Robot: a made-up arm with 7 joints.
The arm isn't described. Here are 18 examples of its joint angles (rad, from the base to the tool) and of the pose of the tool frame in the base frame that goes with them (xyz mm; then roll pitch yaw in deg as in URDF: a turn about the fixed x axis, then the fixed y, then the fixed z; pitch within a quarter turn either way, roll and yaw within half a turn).
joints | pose
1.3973 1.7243 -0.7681 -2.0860 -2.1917 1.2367 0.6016 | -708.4 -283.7 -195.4 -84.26 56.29 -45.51
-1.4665 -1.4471 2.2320 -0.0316 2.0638 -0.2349 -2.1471 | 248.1 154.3 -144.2 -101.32 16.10 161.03
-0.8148 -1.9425 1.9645 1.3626 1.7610 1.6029 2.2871 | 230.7 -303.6 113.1 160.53 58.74 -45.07
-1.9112 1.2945 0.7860 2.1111 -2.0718 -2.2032 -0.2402 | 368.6 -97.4 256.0 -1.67 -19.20 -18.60
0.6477 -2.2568 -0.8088 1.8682 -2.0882 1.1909 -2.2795 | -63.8 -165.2 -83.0 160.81 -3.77 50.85
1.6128 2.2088 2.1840 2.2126 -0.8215 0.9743 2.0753 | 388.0 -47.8 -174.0 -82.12 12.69 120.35
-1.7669 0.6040 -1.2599 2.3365 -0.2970 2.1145 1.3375 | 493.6 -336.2 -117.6 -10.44 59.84 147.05
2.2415 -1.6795 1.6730 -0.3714 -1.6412 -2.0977 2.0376 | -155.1 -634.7 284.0 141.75 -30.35 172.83
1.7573 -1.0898 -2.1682 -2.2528 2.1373 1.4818 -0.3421 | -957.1 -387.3 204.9 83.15 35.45 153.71
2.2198 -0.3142 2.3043 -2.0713 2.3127 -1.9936 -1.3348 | -409.5 25.6 234.0 160.26 31.50 -38.59
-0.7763 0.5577 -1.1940 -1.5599 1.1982 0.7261 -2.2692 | 19.9 120.7 369.9 61.41 -13.80 174.85
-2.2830 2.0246 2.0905 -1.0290 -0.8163 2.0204 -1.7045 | -267.3 91.7 210.6 -171.25 33.79 -109.91
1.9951 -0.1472 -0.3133 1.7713 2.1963 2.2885 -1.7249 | -654.9 -795.0 54.3 49.31 -34.16 112.89
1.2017 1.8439 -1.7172 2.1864 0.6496 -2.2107 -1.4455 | 272.4 -13.4 147.9 104.24 2.49 -131.62
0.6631 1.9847 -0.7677 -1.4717 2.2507 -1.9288 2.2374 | -614.6 -470.6 94.1 114.45 24.86 149.87
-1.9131 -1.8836 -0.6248 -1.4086 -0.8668 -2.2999 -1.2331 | 197.8 213.1 -278.2 38.30 -15.28 -34.87
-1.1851 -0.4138 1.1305 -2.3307 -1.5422 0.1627 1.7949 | 170.3 -284.1 108.4 80.40 45.88 135.81
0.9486 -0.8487 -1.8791 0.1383 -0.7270 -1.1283 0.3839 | -409.8 65.1 -353.3 -8.11 20.45 1.15
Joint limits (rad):
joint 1: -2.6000..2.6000
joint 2: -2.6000..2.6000
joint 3: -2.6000..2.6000
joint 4: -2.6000..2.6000
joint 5: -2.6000..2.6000
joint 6: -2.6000..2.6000
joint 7: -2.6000..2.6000
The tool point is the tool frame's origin. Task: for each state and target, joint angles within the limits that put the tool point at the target. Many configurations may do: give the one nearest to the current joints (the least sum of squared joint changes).
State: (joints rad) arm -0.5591 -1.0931 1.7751 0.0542 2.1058 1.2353 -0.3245
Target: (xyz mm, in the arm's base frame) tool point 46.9 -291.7 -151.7
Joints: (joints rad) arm -0.7667 -1.1074 2.0849 -0.0867 1.8641 0.9874 0.0545
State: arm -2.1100 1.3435 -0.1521 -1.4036 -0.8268 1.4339 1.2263
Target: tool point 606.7 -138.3 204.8
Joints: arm -1.4753 1.6005 -0.5251 -1.4293 -0.5254 1.4834 1.0375
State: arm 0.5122 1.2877 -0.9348 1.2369 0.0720 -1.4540 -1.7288
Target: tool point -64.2 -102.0 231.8
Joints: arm 0.4452 1.0599 -1.0026 1.3072 0.0313 -1.3754 -1.7302
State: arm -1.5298 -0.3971 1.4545 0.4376 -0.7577 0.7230 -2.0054
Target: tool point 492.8 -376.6 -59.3
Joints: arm -1.9250 -0.4976 1.5402 0.2675 -0.7774 1.0288 -2.2661
